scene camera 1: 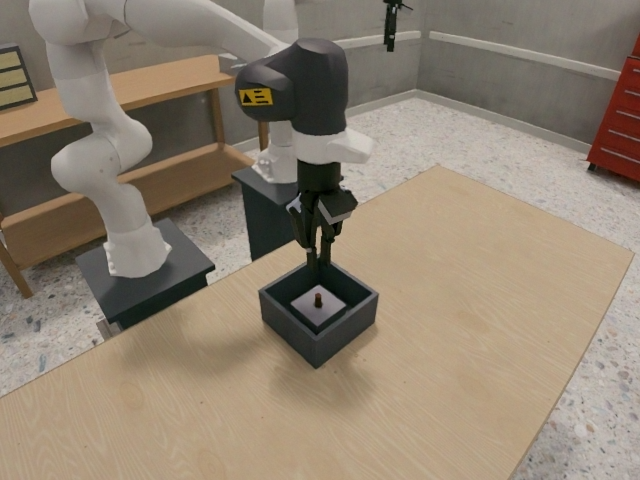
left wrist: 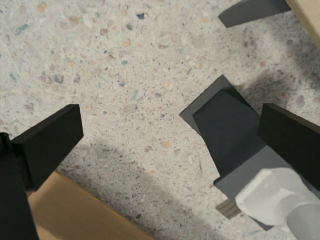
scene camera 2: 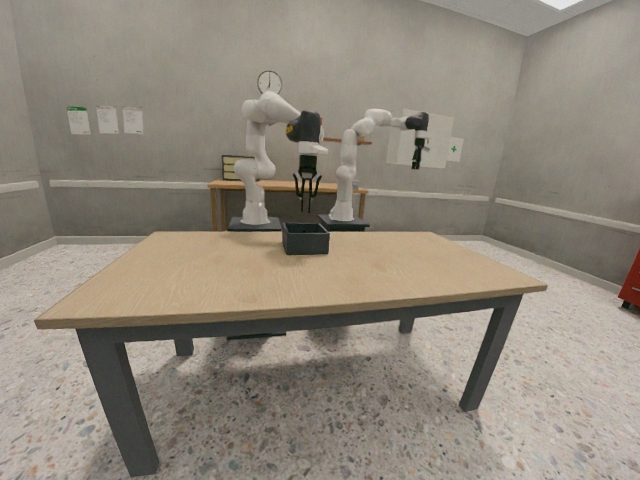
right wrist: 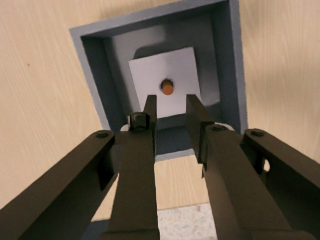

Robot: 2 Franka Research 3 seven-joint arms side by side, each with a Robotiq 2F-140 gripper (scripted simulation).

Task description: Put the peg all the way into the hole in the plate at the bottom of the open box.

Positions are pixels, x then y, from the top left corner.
dark grey box: scene camera 1; scene camera 2; right wrist 104, 47; not seen in the left wrist view (out of frame)
grey plate: scene camera 1; right wrist; not seen in the left wrist view (out of frame); not seen in scene camera 2 (hidden by the dark grey box)
same spot on dark grey box: (scene camera 1: 274, 298) = (scene camera 2: 289, 232)
same spot on grey plate: (scene camera 1: 315, 319) = (right wrist: 187, 60)
